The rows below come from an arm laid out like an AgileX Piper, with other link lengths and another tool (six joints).
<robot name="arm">
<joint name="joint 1" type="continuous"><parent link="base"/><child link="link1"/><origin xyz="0 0 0.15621"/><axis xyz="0 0 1"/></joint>
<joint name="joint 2" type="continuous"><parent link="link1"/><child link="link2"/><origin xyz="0 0 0"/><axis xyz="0 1 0"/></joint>
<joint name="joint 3" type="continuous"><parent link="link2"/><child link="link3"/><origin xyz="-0.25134 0 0.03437"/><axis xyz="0 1 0"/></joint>
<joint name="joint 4" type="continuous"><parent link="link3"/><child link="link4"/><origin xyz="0.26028 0 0.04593"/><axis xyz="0.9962 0 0.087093"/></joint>
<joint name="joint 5" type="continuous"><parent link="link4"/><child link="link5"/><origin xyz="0 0 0"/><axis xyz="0 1 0"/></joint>
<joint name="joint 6" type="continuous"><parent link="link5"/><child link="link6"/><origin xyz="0.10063 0 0.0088"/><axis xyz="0.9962 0 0.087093"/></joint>
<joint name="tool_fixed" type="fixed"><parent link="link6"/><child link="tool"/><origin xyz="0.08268 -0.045 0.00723" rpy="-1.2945 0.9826 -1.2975"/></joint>
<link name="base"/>
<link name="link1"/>
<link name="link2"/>
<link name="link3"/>
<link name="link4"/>
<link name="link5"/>
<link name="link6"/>
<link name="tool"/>
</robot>
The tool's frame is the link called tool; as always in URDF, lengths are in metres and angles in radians. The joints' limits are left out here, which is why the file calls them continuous.
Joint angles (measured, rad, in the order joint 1, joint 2, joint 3, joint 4, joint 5, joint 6), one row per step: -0.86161 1.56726 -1.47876 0.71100 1.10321 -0.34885; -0.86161 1.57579 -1.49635 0.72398 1.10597 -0.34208; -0.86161 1.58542 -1.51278 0.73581 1.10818 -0.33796; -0.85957 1.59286 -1.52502 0.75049 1.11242 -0.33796; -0.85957 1.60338 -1.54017 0.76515 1.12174 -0.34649; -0.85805 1.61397 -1.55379 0.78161 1.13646 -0.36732; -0.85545 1.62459 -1.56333 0.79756 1.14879 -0.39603; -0.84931 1.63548 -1.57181 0.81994 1.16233 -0.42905; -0.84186 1.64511 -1.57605 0.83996 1.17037 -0.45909; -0.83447 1.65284 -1.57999 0.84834 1.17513 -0.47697; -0.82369 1.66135 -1.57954 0.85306 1.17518 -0.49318; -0.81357 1.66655 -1.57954 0.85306 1.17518 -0.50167
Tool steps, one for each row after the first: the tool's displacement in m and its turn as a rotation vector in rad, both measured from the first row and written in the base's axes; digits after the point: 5 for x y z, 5 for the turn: 0.00325 -0.00058 0.00353 0.00816 -0.01412 -0.00269; 0.00644 -0.00142 0.00623 0.01504 -0.02626 -0.00381; 0.00991 -0.00052 0.00848 0.02339 -0.03839 0.00133; 0.01326 -0.00027 0.01040 0.02821 -0.04837 0.01357; 0.01705 0.00131 0.01184 0.02902 -0.05696 0.03915; 0.02107 0.00296 0.01218 0.02524 -0.06469 0.06923; 0.02661 0.00658 0.01270 0.02385 -0.07705 0.10646; 0.03199 0.01014 0.01238 0.02240 -0.08866 0.13886; 0.03582 0.01266 0.01157 0.01989 -0.09269 0.16096; 0.04004 0.01562 0.00879 0.01808 -0.09261 0.18174; 0.04313 0.01845 0.00687 0.01621 -0.09032 0.19710
